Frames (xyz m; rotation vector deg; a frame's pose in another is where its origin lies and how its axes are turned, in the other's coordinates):
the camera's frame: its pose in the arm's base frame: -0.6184 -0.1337 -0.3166 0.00 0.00 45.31
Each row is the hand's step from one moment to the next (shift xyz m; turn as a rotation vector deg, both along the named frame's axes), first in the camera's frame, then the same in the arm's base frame.
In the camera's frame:
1: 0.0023 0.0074 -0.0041 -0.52 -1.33 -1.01
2: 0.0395 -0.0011 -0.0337 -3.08 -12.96 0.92
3: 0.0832 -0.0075 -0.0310 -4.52 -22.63 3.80
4: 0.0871 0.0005 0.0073 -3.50 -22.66 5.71
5: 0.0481 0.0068 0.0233 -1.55 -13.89 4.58
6: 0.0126 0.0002 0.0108 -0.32 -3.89 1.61
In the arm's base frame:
1: -0.0036 0.0068 -0.0041 0.58 -1.31 -1.01
2: 0.0286 0.0273 -0.0337 7.05 -11.30 0.92
3: 0.0638 0.0539 -0.0310 12.91 -19.13 3.80
4: 0.0609 0.0623 0.0073 13.65 -18.42 5.71
5: 0.0290 0.0390 0.0233 8.78 -10.87 4.58
6: 0.0087 0.0091 0.0108 2.54 -2.96 1.61

